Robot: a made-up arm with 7 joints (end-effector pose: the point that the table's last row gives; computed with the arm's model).
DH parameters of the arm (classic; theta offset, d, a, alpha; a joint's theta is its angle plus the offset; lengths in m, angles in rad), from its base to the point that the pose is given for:
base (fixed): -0.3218 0 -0.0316 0
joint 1: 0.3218 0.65 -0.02 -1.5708
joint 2: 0 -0.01 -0.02 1.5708
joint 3: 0 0.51 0.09 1.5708
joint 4: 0 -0.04 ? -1.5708
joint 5: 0 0.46 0.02 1.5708
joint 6: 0 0.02 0.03 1.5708
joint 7: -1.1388 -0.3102 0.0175 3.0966
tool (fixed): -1.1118 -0.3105 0 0
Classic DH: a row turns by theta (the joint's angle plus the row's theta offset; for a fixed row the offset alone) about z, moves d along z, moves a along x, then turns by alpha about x.
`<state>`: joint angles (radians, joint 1 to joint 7).
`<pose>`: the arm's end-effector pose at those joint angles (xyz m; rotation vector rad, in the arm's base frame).
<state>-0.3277 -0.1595 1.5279 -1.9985 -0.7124 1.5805 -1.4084</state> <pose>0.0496 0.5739 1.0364 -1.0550 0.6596 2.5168</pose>
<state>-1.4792 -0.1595 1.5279 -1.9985 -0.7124 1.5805 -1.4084</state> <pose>0.5175 0.1669 1.0364 -0.4245 0.9105 1.4963</pose>
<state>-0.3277 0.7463 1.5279 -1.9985 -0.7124 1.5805 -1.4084</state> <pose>0.3687 0.4654 0.9562 0.1663 0.4499 2.8903</pose>
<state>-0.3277 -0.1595 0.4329 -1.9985 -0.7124 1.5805 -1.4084</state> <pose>0.4264 0.1233 1.1171 -0.4757 0.7201 1.5508</pose>
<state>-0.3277 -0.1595 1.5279 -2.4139 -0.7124 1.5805 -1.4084</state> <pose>0.0457 0.4834 0.8547 -0.9474 1.2350 2.4857</pose>
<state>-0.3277 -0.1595 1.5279 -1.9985 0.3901 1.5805 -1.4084</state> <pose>0.0306 0.5805 1.0314 0.3982 0.4409 2.4530</pose>
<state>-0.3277 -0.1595 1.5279 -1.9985 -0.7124 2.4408 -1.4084</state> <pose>0.0359 0.5769 1.0499 1.1039 0.4957 -2.8937</pose>
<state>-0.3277 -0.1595 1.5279 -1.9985 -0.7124 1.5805 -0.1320</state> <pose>0.0655 0.5950 1.0326 -1.0231 -0.1221 1.3919</pose>
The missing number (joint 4, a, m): -0.11
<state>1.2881 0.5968 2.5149 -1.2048 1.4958 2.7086 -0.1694</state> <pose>-0.2736 0.1418 1.5396 1.1418 2.5919 1.0078</pose>
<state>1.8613 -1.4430 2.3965 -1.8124 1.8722 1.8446 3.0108</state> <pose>-0.1834 -0.6164 0.2333 -0.2364 -0.5868 0.1019</pose>
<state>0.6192 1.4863 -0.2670 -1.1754 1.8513 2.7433 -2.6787</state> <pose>0.6614 0.4034 0.2579 0.0669 -0.6905 1.5703</pose>
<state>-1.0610 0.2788 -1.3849 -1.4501 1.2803 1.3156 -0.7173</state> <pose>-0.3655 -0.5349 1.2533 0.1354 -1.1067 -1.3801</pose>
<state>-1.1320 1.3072 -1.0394 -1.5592 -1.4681 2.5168 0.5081</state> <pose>-0.1697 -0.8191 0.5050 -0.9588 1.3339 -0.3274</pose>
